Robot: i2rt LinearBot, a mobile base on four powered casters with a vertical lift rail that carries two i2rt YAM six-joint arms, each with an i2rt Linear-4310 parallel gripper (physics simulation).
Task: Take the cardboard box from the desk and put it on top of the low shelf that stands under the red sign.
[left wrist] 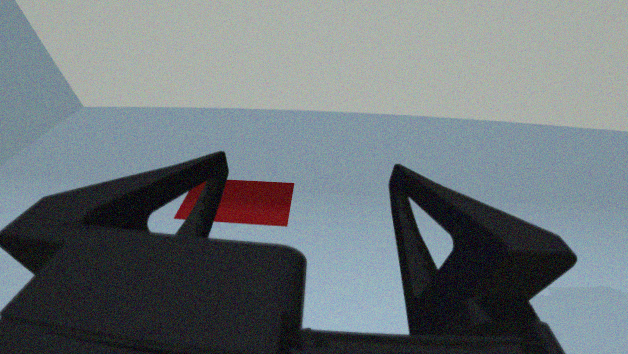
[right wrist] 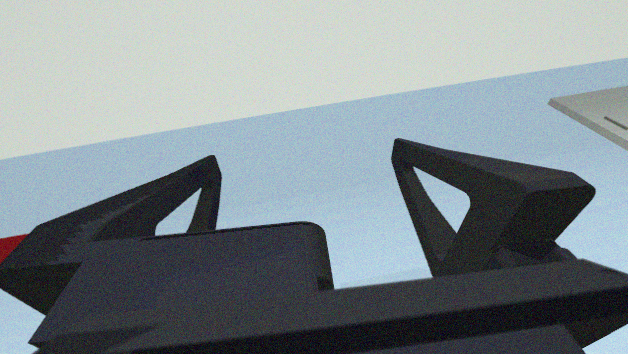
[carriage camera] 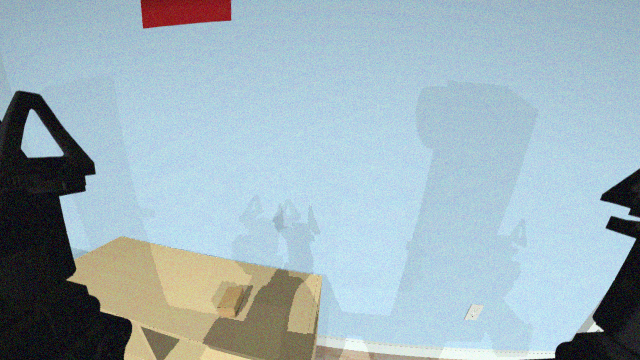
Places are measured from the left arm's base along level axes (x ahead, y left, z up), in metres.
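Where they show: left gripper, fingertip midpoint: (left wrist: pixel 309 167); right gripper, fingertip midpoint: (right wrist: pixel 306 156).
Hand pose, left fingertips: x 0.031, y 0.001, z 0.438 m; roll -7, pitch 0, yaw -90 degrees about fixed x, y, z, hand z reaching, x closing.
Observation:
Things, the pixels of their top centre, and the offset from my left fingertips. Level surfaces: height alone.
- small brown cardboard box at its top centre: (carriage camera: pixel 230 296) dx +0.327, dy +0.002, dz -0.637 m
- low wooden shelf at its surface level: dz -0.687 m
- red sign at its top centre: (left wrist: pixel 244 180) (right wrist: pixel 46 230) dx +0.605, dy +0.279, dz +0.554 m
- white wall outlet at its top centre: (carriage camera: pixel 477 304) dx +0.541, dy -1.160, dz -0.840 m
- floor at its surface level: dz -1.297 m
The small brown cardboard box (carriage camera: pixel 231 301) lies on top of the low wooden shelf (carriage camera: pixel 145 260), a little right of the middle of its top, in the carriage camera. The red sign (carriage camera: pixel 187 12) (left wrist: pixel 255 204) (right wrist: pixel 10 249) is on the blue wall above the shelf. My left gripper (left wrist: pixel 309 167) is open and empty; in the carriage camera its arm is raised at the left edge, apart from the box. My right gripper (right wrist: pixel 306 156) is open and empty; part of it shows at the right edge of the carriage camera. The desk does not show.
The blue wall (carriage camera: pixel 350 150) stands behind the shelf and carries shadows of the arms. A white wall outlet (carriage camera: pixel 473 312) is low on it at the right. A grey panel (right wrist: pixel 600 107) shows at the right of the right wrist view. A strip of floor (carriage camera: pixel 332 353) shows beside the shelf.

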